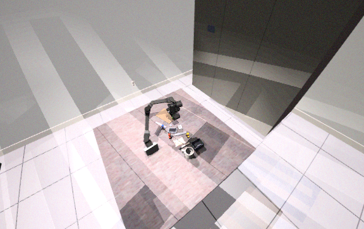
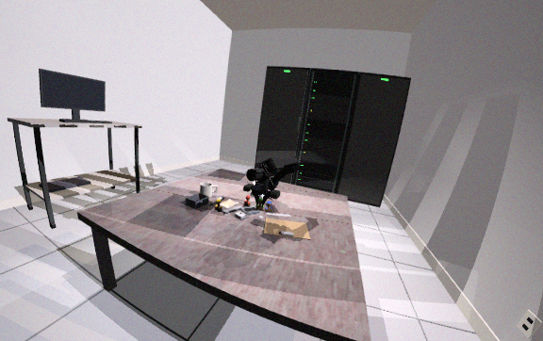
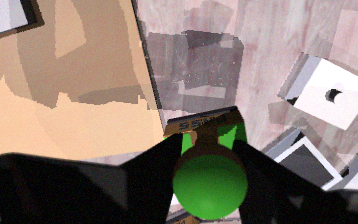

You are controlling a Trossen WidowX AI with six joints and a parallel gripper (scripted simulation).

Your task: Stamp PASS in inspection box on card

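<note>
Right now my gripper tip is 90 mm to the left of the ink pad, 80 mm above it and 70 mm past it. The rest, counted from my gripper tip: PASS stamp (right at my gripper tip); then grey bar (170 mm to the right, 80 mm below, 20 mm behind); then blue-topped stamp (150 mm behind, 70 mm below).
</note>
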